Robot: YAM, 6 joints.
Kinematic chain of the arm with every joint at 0, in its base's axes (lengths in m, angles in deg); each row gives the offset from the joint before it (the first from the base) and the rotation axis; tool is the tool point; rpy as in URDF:
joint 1: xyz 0 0 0.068 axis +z
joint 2: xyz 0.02 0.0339 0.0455 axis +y
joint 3: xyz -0.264 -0.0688 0 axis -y
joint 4: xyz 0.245 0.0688 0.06 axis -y
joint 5: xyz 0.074 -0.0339 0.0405 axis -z
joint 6: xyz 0.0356 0 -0.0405 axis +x
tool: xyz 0 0 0 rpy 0 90 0
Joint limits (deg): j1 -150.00..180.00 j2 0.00..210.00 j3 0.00..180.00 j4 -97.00..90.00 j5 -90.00..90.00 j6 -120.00..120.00
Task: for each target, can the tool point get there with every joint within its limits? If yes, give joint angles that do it. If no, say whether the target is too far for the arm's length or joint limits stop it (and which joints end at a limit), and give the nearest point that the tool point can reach.
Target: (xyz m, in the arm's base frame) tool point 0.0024 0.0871 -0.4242
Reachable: no: joint limits stop it (at a limit: joint 2) | nearest point 0.0032 0.1148 -0.3547 | short by 0.075 m
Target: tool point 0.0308 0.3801 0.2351
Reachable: yes | joints 83.75 97.72 54.11 35.92 -17.62 -32.72
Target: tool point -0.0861 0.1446 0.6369
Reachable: yes | joints 112.01 74.38 105.64 35.39 -45.92 -81.05
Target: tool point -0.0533 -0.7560 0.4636
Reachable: no: too far | nearest point -0.0412 -0.5840 0.3818 | short by 0.191 m
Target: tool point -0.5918 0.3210 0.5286
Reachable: no: too far | nearest point -0.4819 0.2614 0.4491 | short by 0.148 m
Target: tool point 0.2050 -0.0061 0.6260
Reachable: yes | joints -1.07 80.90 128.28 -31.00 3.60 47.38
